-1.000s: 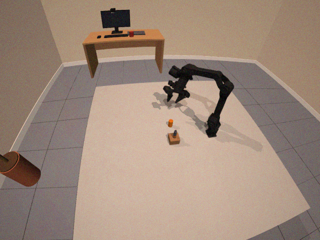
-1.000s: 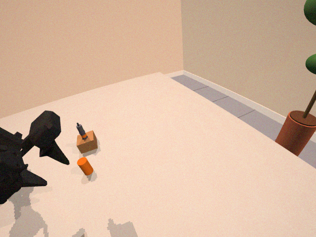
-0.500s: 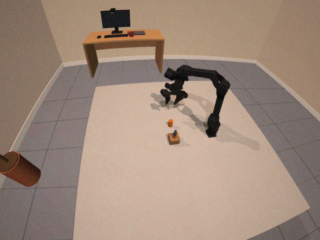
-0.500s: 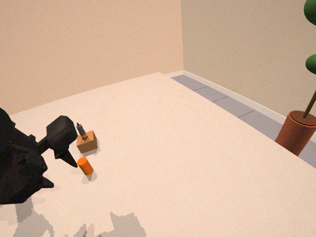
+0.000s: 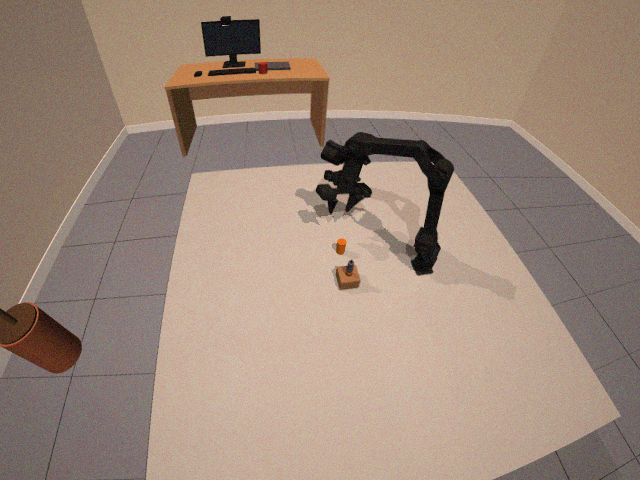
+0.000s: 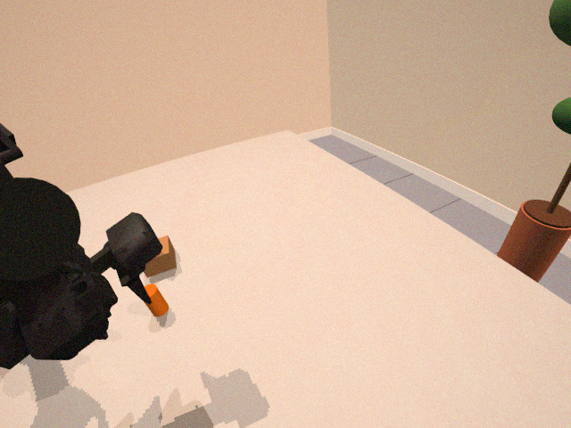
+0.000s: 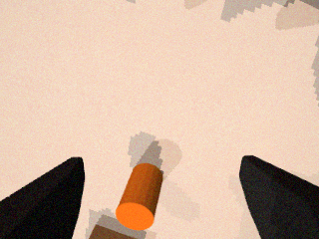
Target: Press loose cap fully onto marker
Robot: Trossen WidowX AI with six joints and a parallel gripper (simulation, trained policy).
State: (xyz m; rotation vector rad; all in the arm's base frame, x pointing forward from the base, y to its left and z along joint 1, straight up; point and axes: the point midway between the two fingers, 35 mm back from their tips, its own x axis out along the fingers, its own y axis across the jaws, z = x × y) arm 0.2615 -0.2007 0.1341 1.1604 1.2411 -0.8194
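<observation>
The orange cap is 90 mm to the left of my gripper tip and 70 mm below it. Round my gripper tip: wooden holder block (10 mm ahead, 210 mm to the left, 80 mm below).
</observation>
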